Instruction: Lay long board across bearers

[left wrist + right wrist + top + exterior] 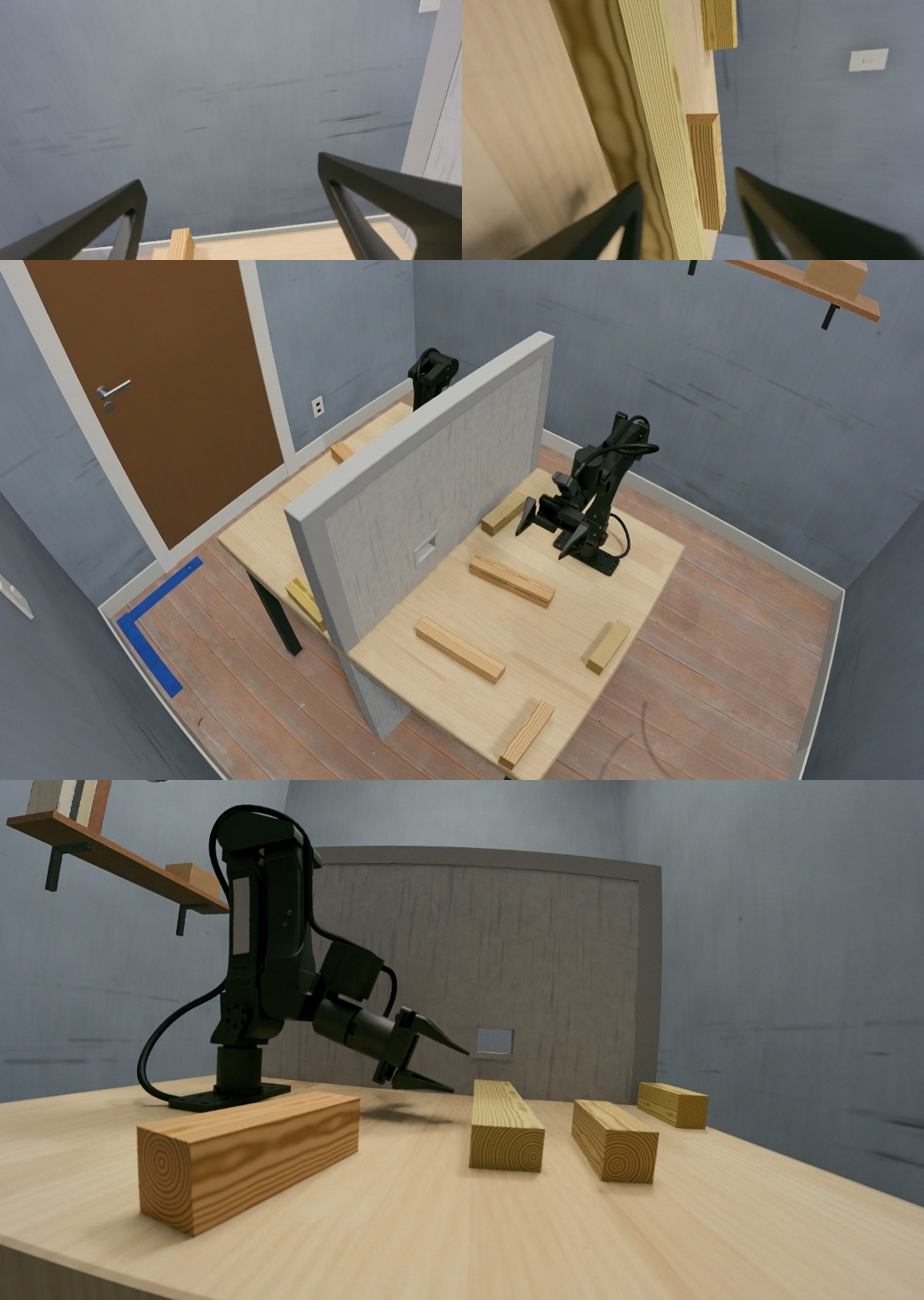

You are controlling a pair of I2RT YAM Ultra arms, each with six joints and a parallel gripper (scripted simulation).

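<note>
Right now the long pale board is 60 mm ahead of my right hand and 50 mm below it. From my right hand the other things lie so: wooden bearer: 510 mm to the left, 170 mm ahead, 40 mm below; thick block: 240 mm to the right, 100 mm behind, 40 mm below.
</note>
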